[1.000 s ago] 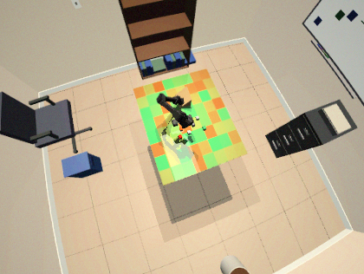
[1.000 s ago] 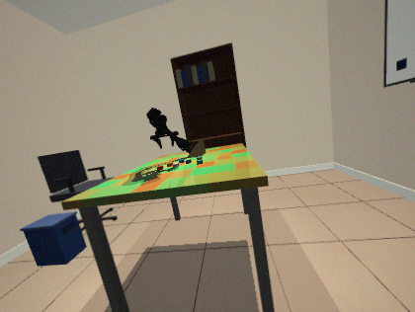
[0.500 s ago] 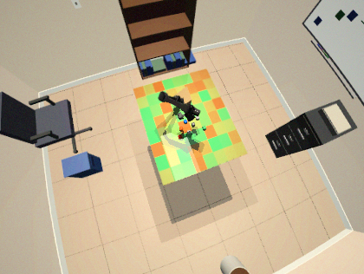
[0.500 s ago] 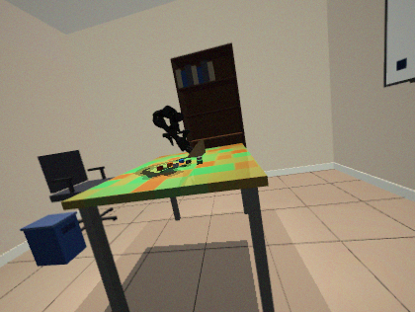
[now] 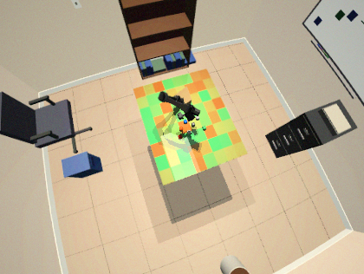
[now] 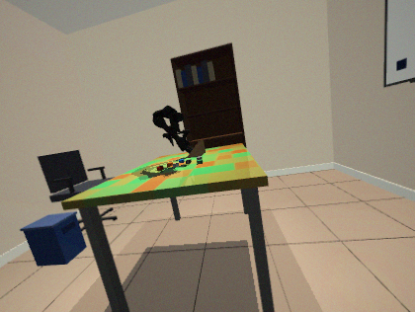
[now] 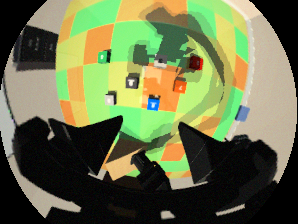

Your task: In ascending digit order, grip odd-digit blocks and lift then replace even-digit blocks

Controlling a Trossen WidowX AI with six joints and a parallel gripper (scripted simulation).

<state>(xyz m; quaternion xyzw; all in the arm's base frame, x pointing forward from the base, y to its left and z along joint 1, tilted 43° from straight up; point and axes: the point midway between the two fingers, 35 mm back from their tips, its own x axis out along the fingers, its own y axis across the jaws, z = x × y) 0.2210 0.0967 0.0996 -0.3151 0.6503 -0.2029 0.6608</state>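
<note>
The green block lies 10 cm ahead of my gripper tip, 17 cm to the left of it and 12 cm below it. Round my gripper tip: blue block: 1 cm behind, 1 cm to the right, 12 cm below; black block: 4 cm ahead, 7 cm to the left, 12 cm below; orange block: 6 cm ahead, 7 cm to the right, 12 cm below.
</note>
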